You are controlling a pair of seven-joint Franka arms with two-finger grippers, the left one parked.
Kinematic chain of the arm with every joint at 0, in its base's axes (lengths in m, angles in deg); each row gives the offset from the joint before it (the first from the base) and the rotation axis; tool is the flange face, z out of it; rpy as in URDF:
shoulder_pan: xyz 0 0 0.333 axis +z
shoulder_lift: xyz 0 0 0 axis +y
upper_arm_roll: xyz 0 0 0.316 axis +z
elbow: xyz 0.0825 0 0 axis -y
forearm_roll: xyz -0.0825 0 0.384 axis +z
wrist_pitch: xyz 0 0 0 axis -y
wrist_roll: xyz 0.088 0 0 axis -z
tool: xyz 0 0 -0.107 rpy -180 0 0
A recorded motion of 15 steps. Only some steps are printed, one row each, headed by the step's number.
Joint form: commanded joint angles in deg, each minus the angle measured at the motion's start. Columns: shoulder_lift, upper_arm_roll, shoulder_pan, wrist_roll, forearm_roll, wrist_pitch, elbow.
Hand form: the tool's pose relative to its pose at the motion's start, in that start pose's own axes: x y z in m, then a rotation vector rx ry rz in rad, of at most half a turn. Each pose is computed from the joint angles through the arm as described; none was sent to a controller.
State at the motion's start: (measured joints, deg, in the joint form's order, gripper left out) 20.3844 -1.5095 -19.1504 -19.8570 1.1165 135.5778 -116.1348
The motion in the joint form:
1: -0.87 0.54 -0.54 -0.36 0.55 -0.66 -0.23
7: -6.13 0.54 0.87 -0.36 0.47 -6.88 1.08
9: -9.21 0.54 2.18 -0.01 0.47 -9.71 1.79
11: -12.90 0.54 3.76 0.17 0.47 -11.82 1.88
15: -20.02 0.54 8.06 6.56 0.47 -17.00 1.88
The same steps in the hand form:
1: -0.0017 -0.0006 -0.0064 0.0100 0.0031 0.0010
7: 0.0004 -0.0161 -0.0612 0.0102 0.0094 -0.0265
9: 0.0013 -0.0303 -0.0941 0.0065 0.0255 -0.0444
11: -0.0012 -0.0482 -0.1292 -0.0003 0.0535 -0.0700
15: -0.0136 -0.0956 -0.1915 0.0001 0.0864 -0.0361

